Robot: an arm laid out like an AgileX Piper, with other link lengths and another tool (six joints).
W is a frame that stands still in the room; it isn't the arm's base.
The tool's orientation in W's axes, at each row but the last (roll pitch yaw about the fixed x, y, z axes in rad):
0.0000 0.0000 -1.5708
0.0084 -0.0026 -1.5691
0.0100 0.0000 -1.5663
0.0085 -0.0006 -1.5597
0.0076 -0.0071 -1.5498
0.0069 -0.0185 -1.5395
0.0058 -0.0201 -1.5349
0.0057 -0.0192 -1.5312
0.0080 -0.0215 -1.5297
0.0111 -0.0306 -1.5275
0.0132 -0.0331 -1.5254
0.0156 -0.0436 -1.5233
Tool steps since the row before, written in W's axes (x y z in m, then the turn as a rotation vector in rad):
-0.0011 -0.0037 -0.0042 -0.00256 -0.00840 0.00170
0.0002 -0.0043 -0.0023 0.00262 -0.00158 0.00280
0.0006 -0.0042 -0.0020 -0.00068 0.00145 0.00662
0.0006 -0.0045 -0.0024 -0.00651 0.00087 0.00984
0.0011 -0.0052 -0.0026 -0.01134 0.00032 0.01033
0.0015 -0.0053 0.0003 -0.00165 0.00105 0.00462
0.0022 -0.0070 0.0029 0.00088 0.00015 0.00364
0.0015 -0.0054 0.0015 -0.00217 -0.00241 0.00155
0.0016 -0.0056 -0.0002 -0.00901 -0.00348 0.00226
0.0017 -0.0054 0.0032 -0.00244 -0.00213 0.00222
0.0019 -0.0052 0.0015 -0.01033 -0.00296 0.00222
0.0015 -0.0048 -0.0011 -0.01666 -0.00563 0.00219
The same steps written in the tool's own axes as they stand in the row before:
0.0037 -0.0011 -0.0042 0.00840 -0.00256 0.00170
0.0043 0.0002 -0.0023 0.00159 0.00264 0.00277
0.0042 0.0006 -0.0020 -0.00145 -0.00061 0.00663
0.0045 0.0005 -0.0024 -0.00094 -0.00642 0.00990
0.0052 0.0010 -0.0026 -0.00048 -0.01125 0.01042
0.0053 0.0013 0.0002 -0.00102 -0.00158 0.00465
0.0071 0.0020 0.0027 -0.00005 0.00091 0.00364
0.0055 0.0013 0.0014 0.00235 -0.00226 0.00152
0.0057 0.0014 -0.0003 0.00315 -0.00913 0.00227
0.0056 0.0015 0.0030 0.00209 -0.00251 0.00219
0.0053 0.0017 0.0013 0.00256 -0.01042 0.00227
0.0048 0.0012 -0.0013 0.00492 -0.01688 0.00224

